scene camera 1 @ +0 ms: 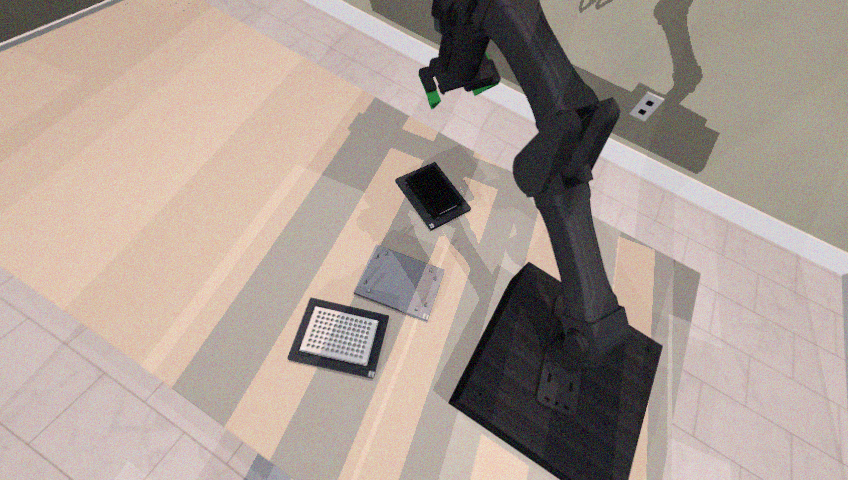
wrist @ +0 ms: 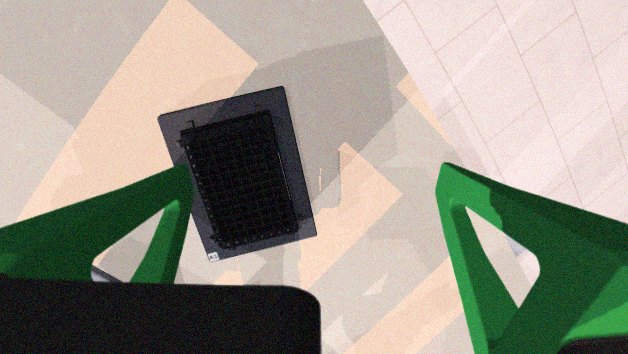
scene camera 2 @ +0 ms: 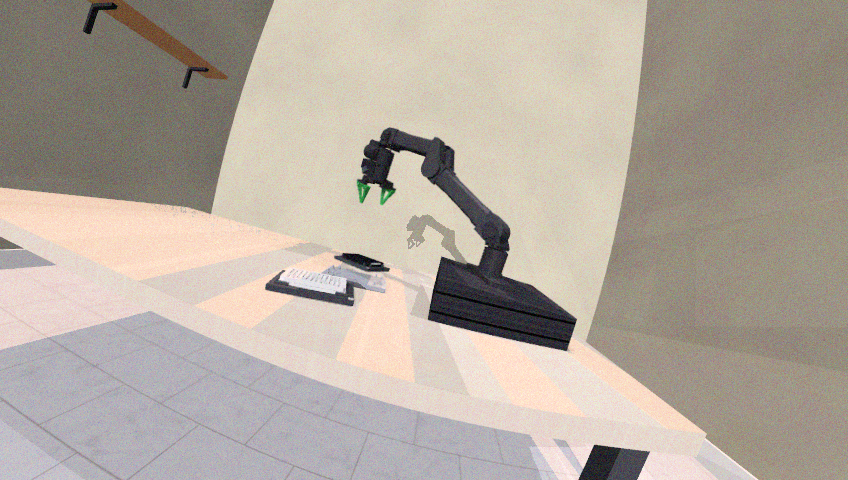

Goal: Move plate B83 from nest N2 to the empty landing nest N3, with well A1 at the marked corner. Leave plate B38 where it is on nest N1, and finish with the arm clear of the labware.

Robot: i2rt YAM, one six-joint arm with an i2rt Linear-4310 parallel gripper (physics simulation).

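A black well plate (scene camera 1: 436,190) (scene camera 2: 364,260) (wrist: 245,180) sits in a dark nest (scene camera 1: 417,202) (wrist: 300,200) with a small A1 tag (wrist: 213,257) at one corner. A white well plate (scene camera 1: 339,333) (scene camera 2: 312,279) sits in another dark nest (scene camera 1: 336,364) (scene camera 2: 309,295). Between them lies the empty grey nest N3 (scene camera 1: 395,282) (scene camera 2: 373,281), with small pins. No plate or nest names are readable. My gripper (scene camera 1: 457,99) (scene camera 2: 372,202) (wrist: 314,177) is open and empty, high above the table. In the wrist view the left fingertip overlaps the black plate's left edge.
The arm's black base block (scene camera 1: 505,380) (scene camera 2: 499,309) stands on the table to the right of the nests in both scene views. A wall with an outlet (scene camera 1: 646,105) stands behind the arm. A wooden shelf (scene camera 2: 160,36) is high at the upper left in scene camera 2.
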